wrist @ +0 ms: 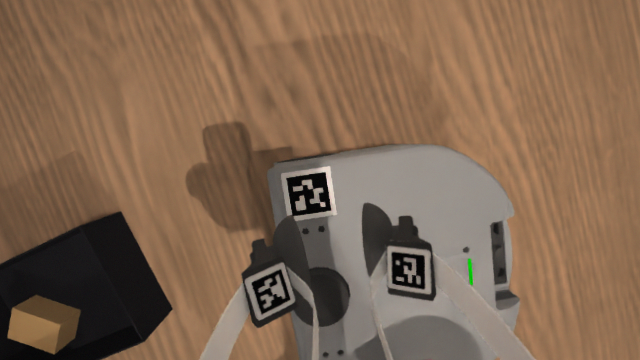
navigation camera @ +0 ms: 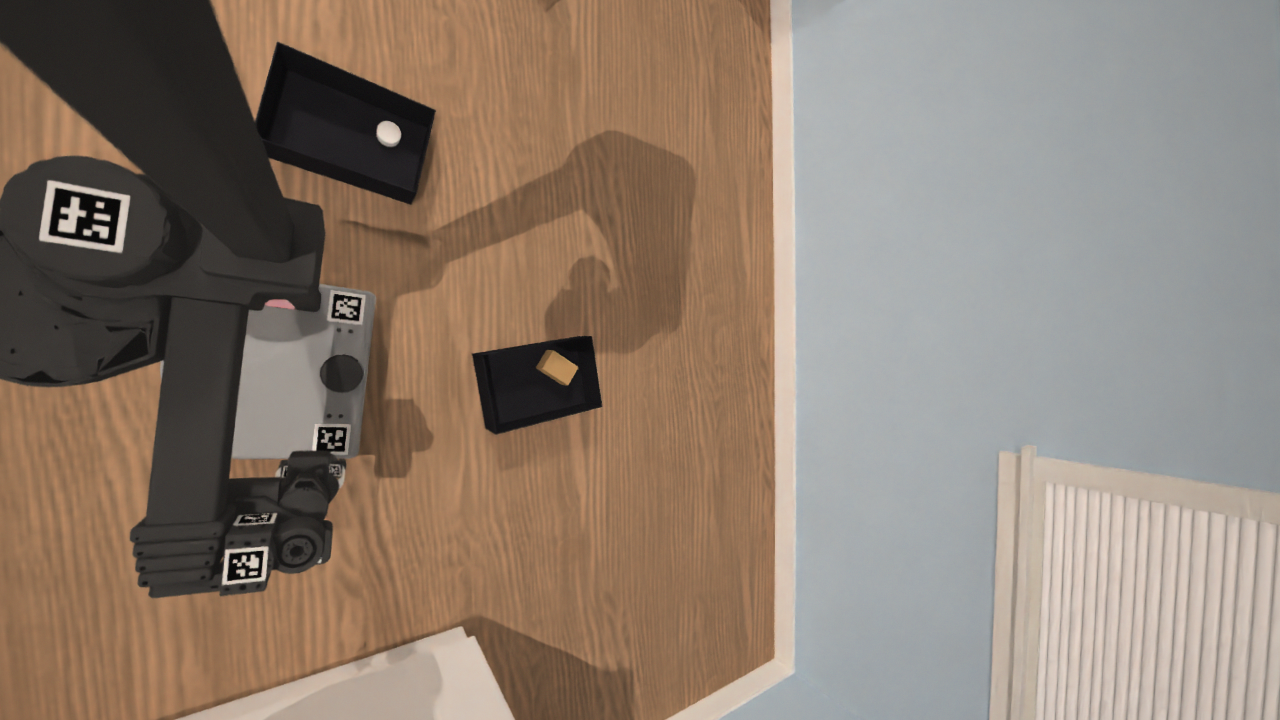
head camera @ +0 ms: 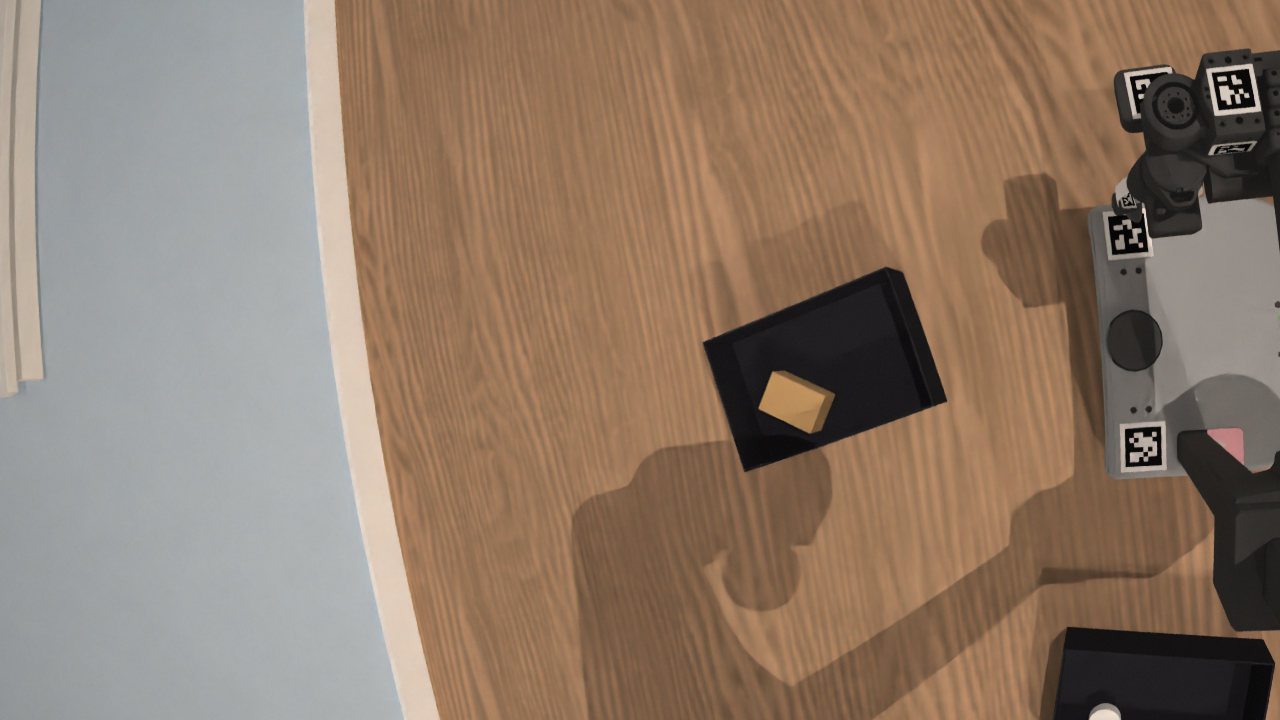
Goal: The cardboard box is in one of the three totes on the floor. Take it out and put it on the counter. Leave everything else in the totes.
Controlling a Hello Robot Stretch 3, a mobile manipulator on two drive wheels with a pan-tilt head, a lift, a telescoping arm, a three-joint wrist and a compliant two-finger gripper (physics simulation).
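Places are measured from the robot's base along level axes (x ahead, y up, z right), in millimetres.
Pixels of known places: robot's base, origin of the base link: (navigation camera: 340,370) (head camera: 1132,340).
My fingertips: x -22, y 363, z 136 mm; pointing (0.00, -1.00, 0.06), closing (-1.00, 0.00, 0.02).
For each thing: its top centre in the pictures, then the offset to it from my fingertips.
- cardboard box, middle of its top: (head camera: 791,402) (navigation camera: 560,367) dx +536, dy -310, dz -189 mm
- second black tote, middle of its top: (navigation camera: 351,121) dx -14, dy -263, dz -659 mm
- small white round object, middle of its top: (navigation camera: 389,132) dx +61, dy -336, dz -693 mm
The cardboard box (head camera: 794,401) (navigation camera: 556,368) (wrist: 41,325) is a small tan block lying inside a black tote (head camera: 919,340) (navigation camera: 488,394) (wrist: 125,270), near one corner. A second black tote (head camera: 1163,644) (navigation camera: 340,173) holds a small white round object (head camera: 1104,712) (navigation camera: 388,133). The third tote does not show. My gripper (wrist: 332,234) is open and empty, with its fingertips apart above my own base. It is to the side of the tote with the box, well away from it. In the navigation view a white surface, apparently the counter (navigation camera: 384,685), shows at the bottom edge.
My grey base (head camera: 1203,259) (navigation camera: 284,376) (wrist: 425,185) stands on the wood floor beside the box's tote, with a strip of floor between. A blue wall (head camera: 179,358) (navigation camera: 895,268) with pale skirting runs beyond the tote. The folded arm (navigation camera: 196,402) hangs over the base.
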